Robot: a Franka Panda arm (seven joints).
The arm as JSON. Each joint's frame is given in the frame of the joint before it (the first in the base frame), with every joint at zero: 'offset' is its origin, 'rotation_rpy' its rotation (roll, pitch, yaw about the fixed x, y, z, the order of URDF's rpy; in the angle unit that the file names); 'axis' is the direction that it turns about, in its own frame. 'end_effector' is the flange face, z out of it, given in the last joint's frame.
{
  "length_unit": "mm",
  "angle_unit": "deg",
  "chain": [
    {
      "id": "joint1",
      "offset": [
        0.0,
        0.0,
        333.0
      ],
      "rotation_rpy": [
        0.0,
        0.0,
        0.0
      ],
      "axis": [
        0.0,
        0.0,
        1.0
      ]
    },
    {
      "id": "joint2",
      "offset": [
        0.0,
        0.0,
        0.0
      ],
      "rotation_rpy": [
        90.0,
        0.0,
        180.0
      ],
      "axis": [
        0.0,
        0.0,
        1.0
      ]
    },
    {
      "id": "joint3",
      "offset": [
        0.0,
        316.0,
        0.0
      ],
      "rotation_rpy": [
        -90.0,
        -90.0,
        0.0
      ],
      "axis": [
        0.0,
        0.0,
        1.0
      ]
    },
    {
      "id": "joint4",
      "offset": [
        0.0,
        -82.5,
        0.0
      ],
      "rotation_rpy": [
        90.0,
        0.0,
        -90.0
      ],
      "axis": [
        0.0,
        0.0,
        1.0
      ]
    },
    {
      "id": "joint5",
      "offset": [
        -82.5,
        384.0,
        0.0
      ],
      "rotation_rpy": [
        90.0,
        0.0,
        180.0
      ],
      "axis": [
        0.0,
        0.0,
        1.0
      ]
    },
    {
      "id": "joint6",
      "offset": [
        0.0,
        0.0,
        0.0
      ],
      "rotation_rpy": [
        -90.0,
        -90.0,
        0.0
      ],
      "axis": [
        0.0,
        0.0,
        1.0
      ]
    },
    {
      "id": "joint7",
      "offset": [
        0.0,
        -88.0,
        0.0
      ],
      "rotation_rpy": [
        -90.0,
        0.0,
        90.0
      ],
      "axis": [
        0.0,
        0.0,
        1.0
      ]
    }
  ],
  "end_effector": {
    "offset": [
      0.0,
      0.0,
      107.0
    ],
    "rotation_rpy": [
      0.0,
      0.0,
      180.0
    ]
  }
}
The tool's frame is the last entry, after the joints.
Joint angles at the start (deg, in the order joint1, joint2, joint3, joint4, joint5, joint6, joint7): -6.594, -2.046, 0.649, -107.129, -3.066, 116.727, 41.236
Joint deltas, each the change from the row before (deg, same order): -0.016, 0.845, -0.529, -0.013, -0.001, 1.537, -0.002; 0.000, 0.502, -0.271, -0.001, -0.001, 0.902, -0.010; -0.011, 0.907, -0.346, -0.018, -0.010, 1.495, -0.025; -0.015, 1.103, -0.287, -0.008, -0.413, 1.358, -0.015; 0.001, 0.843, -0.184, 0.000, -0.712, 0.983, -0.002; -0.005, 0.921, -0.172, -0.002, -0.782, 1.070, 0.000; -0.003, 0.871, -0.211, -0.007, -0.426, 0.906, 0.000; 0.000, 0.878, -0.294, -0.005, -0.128, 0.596, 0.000; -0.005, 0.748, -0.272, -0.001, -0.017, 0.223, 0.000
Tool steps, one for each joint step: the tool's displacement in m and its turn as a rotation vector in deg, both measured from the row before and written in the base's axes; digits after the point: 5 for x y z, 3 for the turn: 0.00473, -0.00590, -0.00568, -0.032, -0.677, -0.463; 0.00279, -0.00298, -0.00336, -0.031, -0.396, -0.215; 0.00485, -0.00406, -0.00651, -0.064, -0.563, -0.253; 0.00519, -0.00388, -0.00875, -0.416, -0.193, -0.086; 0.00381, -0.00273, -0.00679, -0.683, -0.049, 0.113; 0.00406, -0.00269, -0.00750, -0.744, -0.044, 0.169; 0.00351, -0.00275, -0.00742, -0.401, 0.031, 0.015; 0.00286, -0.00335, -0.00814, -0.101, 0.306, -0.192; 0.00188, -0.00307, -0.00750, 0.022, 0.528, -0.249
